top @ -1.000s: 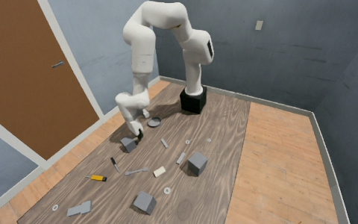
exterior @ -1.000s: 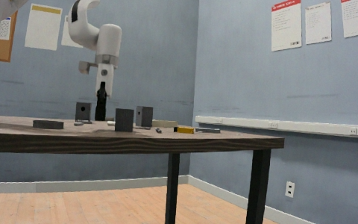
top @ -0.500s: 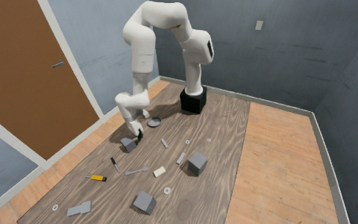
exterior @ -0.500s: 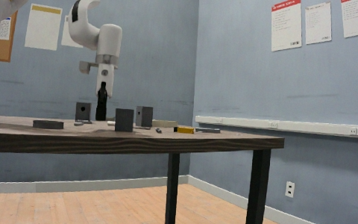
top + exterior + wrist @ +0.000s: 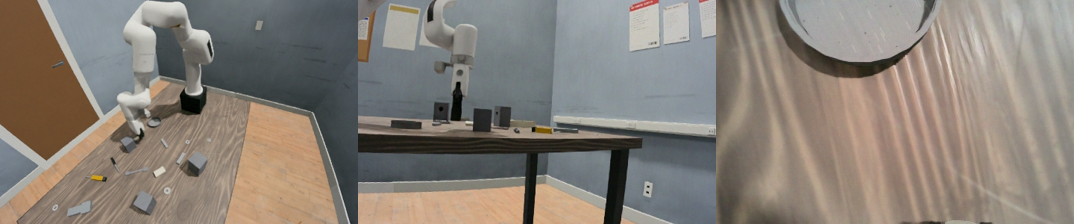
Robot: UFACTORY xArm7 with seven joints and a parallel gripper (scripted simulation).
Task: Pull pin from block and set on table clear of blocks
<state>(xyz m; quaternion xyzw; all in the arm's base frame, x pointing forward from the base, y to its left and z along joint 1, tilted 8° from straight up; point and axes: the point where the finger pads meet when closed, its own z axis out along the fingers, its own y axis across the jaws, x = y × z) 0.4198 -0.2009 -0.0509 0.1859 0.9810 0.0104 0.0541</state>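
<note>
Right now my hand is 70 mm short of the grey block, 30 mm to the left of it and 10 mm above it. Also, from my hand: round dish: 150 mm behind, 40 mm below; short bar: 20 mm behind, 150 mm to the left, 40 mm below; cream pin: 10 mm ahead, 10 mm to the right, 10 mm below.
</note>
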